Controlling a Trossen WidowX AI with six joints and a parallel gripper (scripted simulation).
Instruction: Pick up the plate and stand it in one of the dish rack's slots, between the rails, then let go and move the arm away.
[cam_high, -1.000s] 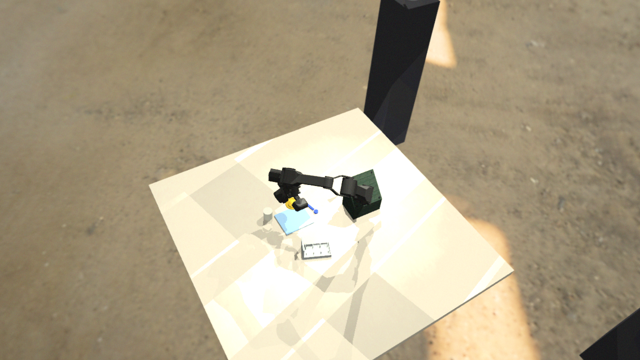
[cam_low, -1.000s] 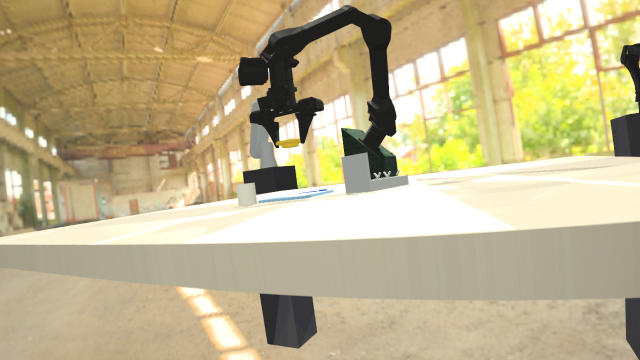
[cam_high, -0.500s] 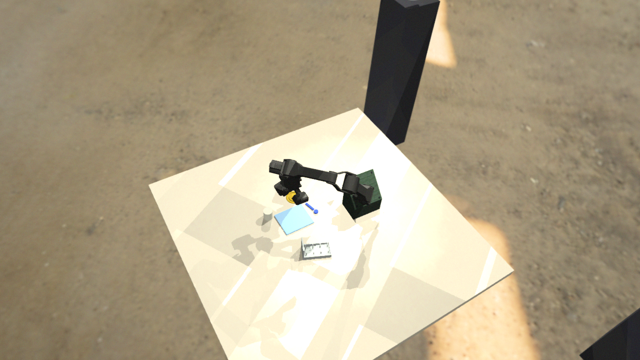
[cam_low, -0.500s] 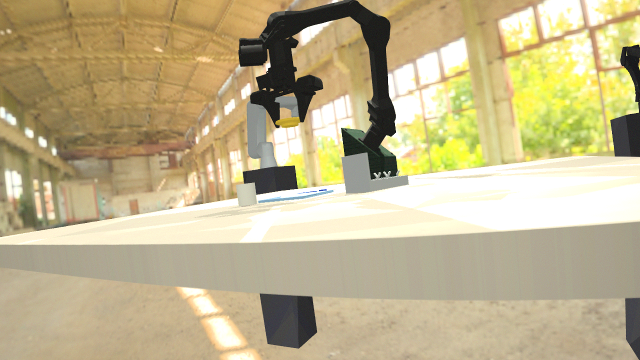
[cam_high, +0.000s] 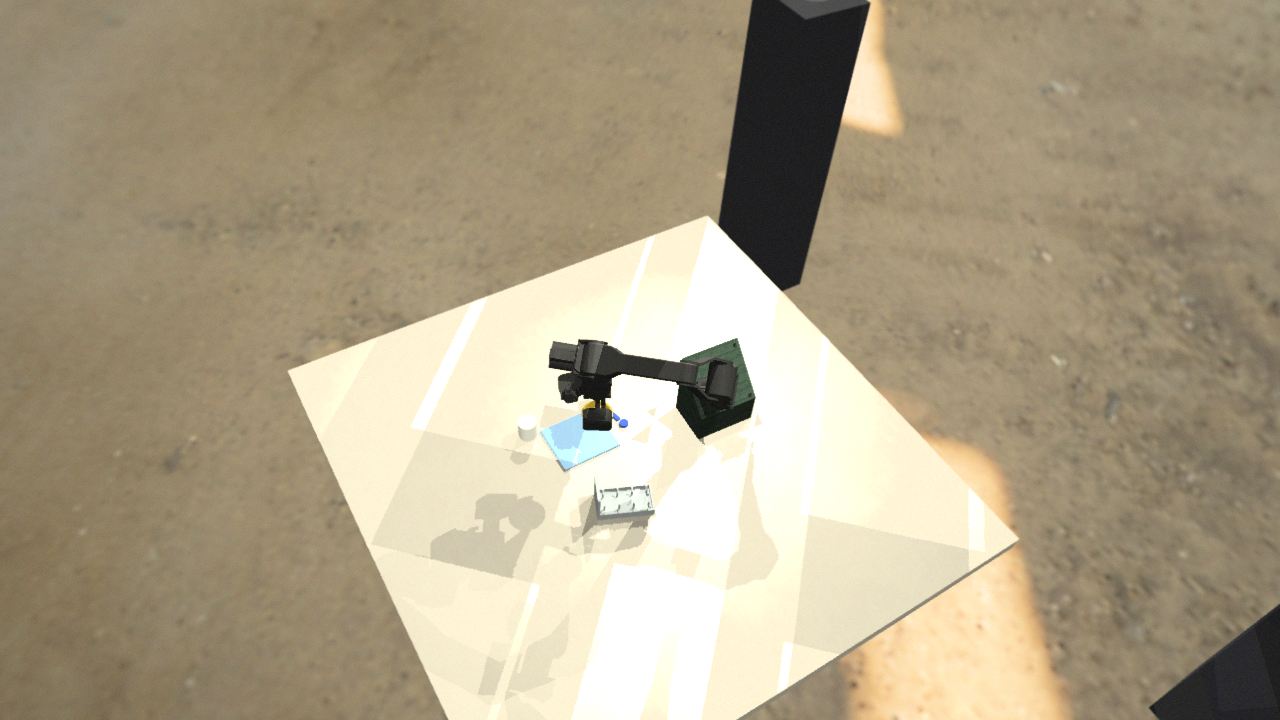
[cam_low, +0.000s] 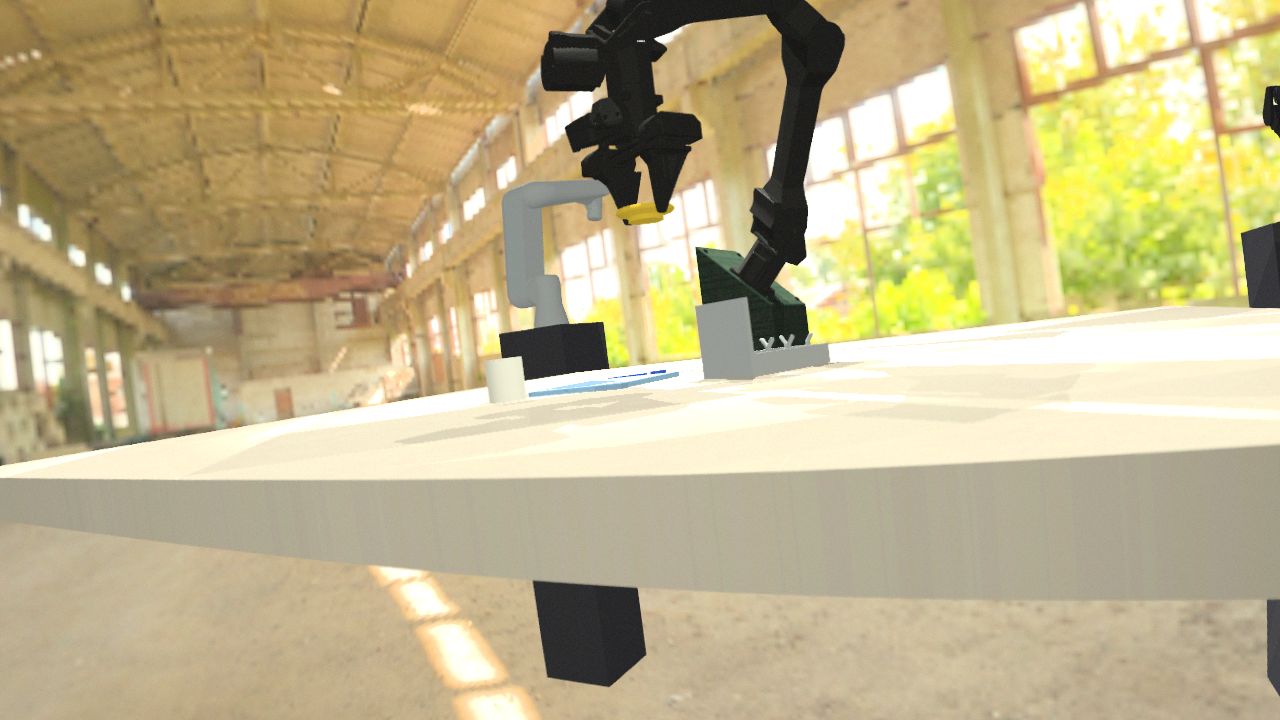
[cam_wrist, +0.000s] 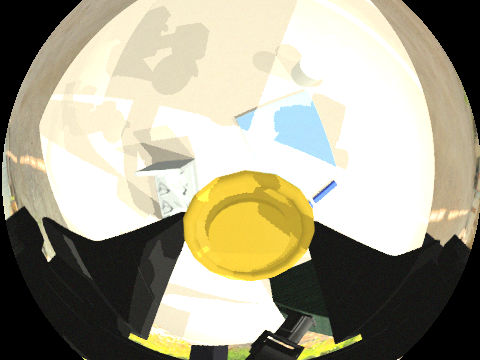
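The grey dish rack lies 10 mm behind my gripper tip, 130 mm to the left of it and 170 mm below it. The rest, counted from my gripper tip: blue spoon (110 mm behind, 90 mm to the right, 190 mm below); light blue mat (80 mm to the right, 190 mm below); yellow plate (10 mm above).
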